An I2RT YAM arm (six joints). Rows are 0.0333 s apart.
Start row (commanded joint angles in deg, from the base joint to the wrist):
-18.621, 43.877, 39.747, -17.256, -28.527, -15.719
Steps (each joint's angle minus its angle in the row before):
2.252, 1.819, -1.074, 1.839, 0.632, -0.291
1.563, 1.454, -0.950, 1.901, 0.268, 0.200
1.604, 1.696, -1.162, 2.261, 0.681, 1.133
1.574, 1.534, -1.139, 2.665, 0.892, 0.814
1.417, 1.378, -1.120, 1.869, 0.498, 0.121
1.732, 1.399, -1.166, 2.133, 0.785, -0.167
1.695, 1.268, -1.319, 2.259, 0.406, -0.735
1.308, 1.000, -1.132, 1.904, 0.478, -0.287
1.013, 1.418, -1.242, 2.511, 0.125, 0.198
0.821, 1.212, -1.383, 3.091, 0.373, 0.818
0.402, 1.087, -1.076, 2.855, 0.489, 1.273
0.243, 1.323, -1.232, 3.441, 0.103, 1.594
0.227, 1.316, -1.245, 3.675, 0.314, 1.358
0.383, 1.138, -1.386, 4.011, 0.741, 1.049
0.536, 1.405, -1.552, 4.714, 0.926, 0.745
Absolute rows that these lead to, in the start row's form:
-16.369, 45.696, 38.673, -15.417, -27.895, -16.010
-14.806, 47.150, 37.723, -13.516, -27.627, -15.810
-13.202, 48.846, 36.561, -11.255, -26.946, -14.677
-11.628, 50.380, 35.422, -8.590, -26.054, -13.863
-10.211, 51.758, 34.302, -6.721, -25.556, -13.742
-8.479, 53.157, 33.136, -4.588, -24.771, -13.909
-6.784, 54.425, 31.817, -2.329, -24.365, -14.644
-5.476, 55.425, 30.685, -0.425, -23.887, -14.931
-4.463, 56.843, 29.443, 2.086, -23.762, -14.733
-3.642, 58.055, 28.060, 5.177, -23.389, -13.915
-3.240, 59.142, 26.984, 8.032, -22.900, -12.642
-2.997, 60.465, 25.752, 11.473, -22.797, -11.048
-2.770, 61.781, 24.507, 15.148, -22.483, -9.690
-2.387, 62.919, 23.121, 19.159, -21.742, -8.641
-1.851, 64.324, 21.569, 23.873, -20.816, -7.896

